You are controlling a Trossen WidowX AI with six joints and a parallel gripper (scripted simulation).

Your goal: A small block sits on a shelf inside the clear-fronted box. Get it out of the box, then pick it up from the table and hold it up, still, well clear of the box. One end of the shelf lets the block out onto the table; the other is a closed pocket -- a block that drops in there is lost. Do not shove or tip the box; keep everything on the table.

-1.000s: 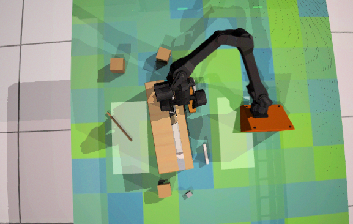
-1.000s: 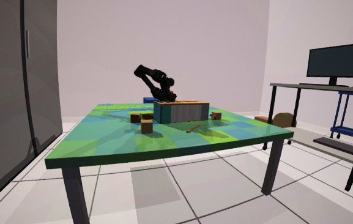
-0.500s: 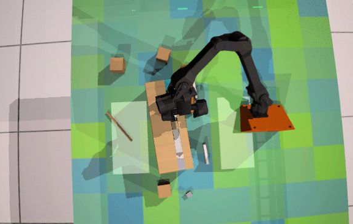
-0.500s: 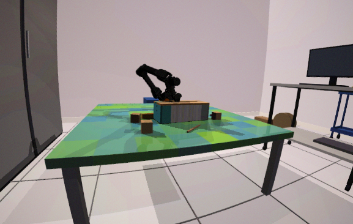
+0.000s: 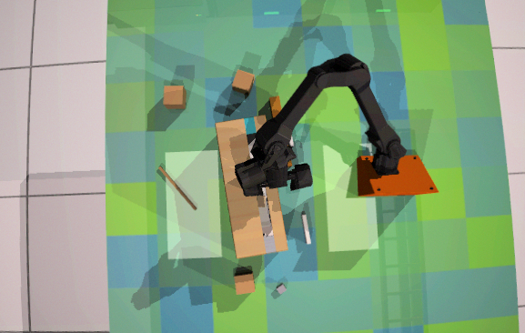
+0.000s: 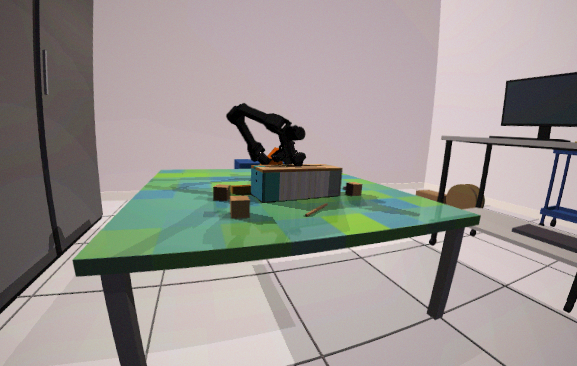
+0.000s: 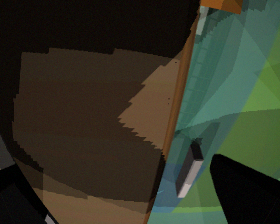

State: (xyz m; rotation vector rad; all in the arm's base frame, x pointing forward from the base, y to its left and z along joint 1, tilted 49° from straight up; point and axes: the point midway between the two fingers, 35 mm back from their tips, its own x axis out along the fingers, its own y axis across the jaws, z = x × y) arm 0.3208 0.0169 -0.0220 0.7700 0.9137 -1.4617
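The tan block is 5 cm ahead of my gripper tip and 2 cm to the left of it. Also, from my gripper tip: thin stick 30 cm ahead, 9 cm below, 4 cm to the right; then box 3 cm to the right, 3 cm below, 3 cm ahead; then orange bar 19 cm to the right, 7 cm below, 3 cm behind.
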